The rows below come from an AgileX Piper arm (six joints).
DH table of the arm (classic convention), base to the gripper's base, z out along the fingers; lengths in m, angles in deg. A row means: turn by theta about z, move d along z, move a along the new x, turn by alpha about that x. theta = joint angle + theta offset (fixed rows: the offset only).
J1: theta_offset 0  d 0.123  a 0  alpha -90
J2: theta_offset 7.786  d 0  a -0.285  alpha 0
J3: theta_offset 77.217  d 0  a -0.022  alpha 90
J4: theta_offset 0  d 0.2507  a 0  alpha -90
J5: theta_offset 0  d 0  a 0  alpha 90
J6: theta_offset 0  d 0.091  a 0  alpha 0
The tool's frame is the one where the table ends.
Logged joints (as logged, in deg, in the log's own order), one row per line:
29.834 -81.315 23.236 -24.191 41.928 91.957
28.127 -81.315 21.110 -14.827 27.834 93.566
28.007 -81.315 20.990 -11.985 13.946 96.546
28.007 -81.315 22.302 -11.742 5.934 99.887
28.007 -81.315 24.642 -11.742 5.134 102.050
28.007 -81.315 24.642 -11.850 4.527 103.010
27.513 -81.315 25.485 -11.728 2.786 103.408
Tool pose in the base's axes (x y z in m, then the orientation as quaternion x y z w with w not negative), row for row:
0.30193 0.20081 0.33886 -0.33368 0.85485 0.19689 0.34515
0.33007 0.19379 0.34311 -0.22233 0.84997 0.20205 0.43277
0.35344 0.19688 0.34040 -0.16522 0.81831 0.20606 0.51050
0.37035 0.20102 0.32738 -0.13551 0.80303 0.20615 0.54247
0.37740 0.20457 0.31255 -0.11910 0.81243 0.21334 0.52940
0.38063 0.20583 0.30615 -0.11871 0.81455 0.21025 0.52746
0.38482 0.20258 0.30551 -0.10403 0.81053 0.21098 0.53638
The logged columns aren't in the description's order. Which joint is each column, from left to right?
Columns, left to right: J1, J3, J4, J6, J5, J2.
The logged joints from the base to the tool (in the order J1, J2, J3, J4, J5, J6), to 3 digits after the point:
29.834 91.957 -81.315 23.236 41.928 -24.191
28.127 93.566 -81.315 21.110 27.834 -14.827
28.007 96.546 -81.315 20.990 13.946 -11.985
28.007 99.887 -81.315 22.302 5.934 -11.742
28.007 102.050 -81.315 24.642 5.134 -11.742
28.007 103.010 -81.315 24.642 4.527 -11.850
27.513 103.408 -81.315 25.485 2.786 -11.728

